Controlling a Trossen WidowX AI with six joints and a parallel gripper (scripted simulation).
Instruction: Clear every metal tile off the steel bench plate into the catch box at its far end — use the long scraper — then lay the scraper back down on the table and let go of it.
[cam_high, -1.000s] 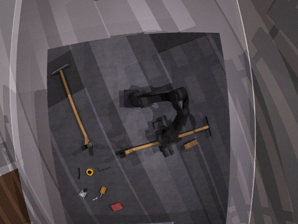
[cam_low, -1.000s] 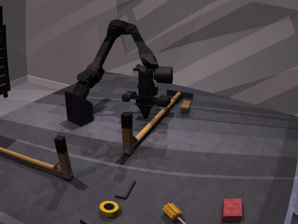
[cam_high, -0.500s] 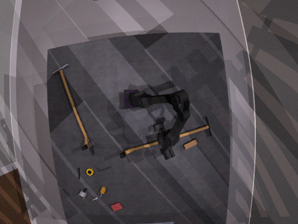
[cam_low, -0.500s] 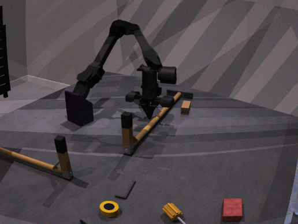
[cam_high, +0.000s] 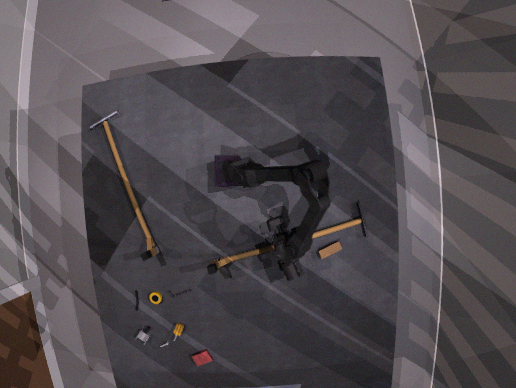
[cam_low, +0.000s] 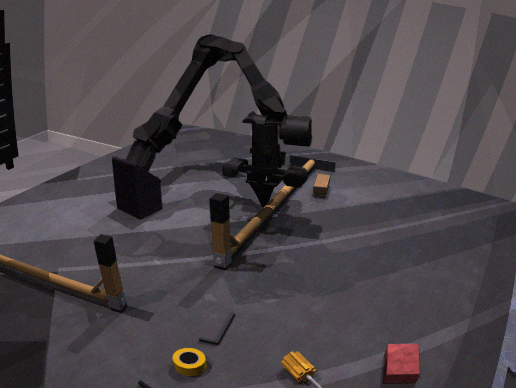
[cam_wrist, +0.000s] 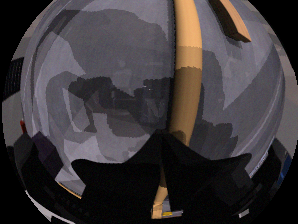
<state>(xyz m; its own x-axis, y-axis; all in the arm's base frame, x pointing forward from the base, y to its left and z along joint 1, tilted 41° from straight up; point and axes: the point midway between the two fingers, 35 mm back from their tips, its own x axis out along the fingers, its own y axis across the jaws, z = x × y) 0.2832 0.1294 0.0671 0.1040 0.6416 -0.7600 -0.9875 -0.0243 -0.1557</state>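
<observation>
The long wooden-handled scraper is 1 cm ahead of my gripper tip, 3 cm to the left of it and 5 cm above it. Round my gripper tip: yellow-handled tool: 32 cm ahead, 47 cm to the right; yellow tape roll: 17 cm ahead, 53 cm to the right; wooden block: 7 cm ahead, 18 cm to the left.
</observation>
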